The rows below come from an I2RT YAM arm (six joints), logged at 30 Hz.
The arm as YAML. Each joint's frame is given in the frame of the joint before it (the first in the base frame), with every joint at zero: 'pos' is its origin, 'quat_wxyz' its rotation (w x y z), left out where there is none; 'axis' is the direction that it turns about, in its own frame. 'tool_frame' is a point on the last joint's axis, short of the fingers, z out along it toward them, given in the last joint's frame.
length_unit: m
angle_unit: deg
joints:
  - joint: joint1
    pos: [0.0, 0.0, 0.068]
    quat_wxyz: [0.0, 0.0, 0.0, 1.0]
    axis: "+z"
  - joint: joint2
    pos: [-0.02, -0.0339, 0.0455]
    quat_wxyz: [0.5, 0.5, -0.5, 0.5]
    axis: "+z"
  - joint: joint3
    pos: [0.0, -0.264, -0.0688]
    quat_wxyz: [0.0, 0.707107, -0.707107, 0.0]
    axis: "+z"
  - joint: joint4
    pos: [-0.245, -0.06, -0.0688]
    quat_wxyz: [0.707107, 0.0, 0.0, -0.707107]
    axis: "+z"
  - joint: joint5
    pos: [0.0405, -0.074, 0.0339]
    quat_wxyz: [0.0, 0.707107, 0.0, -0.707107]
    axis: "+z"
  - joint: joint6
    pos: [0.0, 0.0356, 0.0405]
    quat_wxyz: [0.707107, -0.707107, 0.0, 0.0]
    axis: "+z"
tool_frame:
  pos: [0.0, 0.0, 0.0]
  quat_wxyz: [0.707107, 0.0, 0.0, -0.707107]
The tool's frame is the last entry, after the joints.
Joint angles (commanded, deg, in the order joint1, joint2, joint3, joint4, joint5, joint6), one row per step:
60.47, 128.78, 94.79, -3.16, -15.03, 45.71
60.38, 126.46, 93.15, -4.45, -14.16, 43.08
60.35, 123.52, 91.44, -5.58, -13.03, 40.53
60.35, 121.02, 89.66, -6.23, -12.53, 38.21
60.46, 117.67, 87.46, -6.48, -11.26, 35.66
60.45, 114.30, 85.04, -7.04, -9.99, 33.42
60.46, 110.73, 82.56, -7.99, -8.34, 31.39
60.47, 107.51, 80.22, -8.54, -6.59, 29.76
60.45, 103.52, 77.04, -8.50, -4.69, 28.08
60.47, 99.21, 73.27, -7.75, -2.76, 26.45
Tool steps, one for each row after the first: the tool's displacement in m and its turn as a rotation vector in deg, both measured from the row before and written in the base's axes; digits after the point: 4 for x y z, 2 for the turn. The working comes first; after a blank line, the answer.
Tool pose at each row, in the base's axes (x y z in m, rotation vector in deg; the steps are taken from these numbers as rounded here):
0.2426, 0.4469, 0.1666, -27.94, 142.02, 68.83
0.2397, 0.4393, 0.1750, -30.32, 141.01, 66.50
0.2361, 0.4309, 0.1879, -32.46, 139.26, 64.47
0.2321, 0.4233, 0.1971, -34.77, 137.81, 63.10
0.2266, 0.4139, 0.2108, -36.82, 135.21, 61.48
0.2213, 0.4029, 0.2221, -38.36, 133.35, 59.54
0.2154, 0.3905, 0.2332, -39.43, 131.81, 57.13
0.2100, 0.3791, 0.2422, -39.94, 130.31, 54.90
0.2034, 0.3646, 0.2519, -40.23, 128.31, 52.81
0.1956, 0.3489, 0.2601, -40.31, 125.95, 50.99

-0.0029, -0.0076, 0.0084, -1.21, -2.25, 0.77
-0.0036, -0.0084, 0.0129, -0.71, -2.65, 0.59
-0.0040, -0.0076, 0.0092, -0.53, -2.10, 0.99
-0.0055, -0.0094, 0.0137, -0.12, -3.11, 0.61
-0.0053, -0.0110, 0.0113, -0.55, -2.58, 0.28
-0.0059, -0.0124, 0.0111, -0.87, -2.48, -0.14
-0.0054, -0.0114, 0.0090, -0.68, -2.31, -0.46
-0.0066, -0.0145, 0.0097, -0.34, -2.64, -0.59
-0.0078, -0.0157, 0.0082, 0.02, -2.80, -0.66

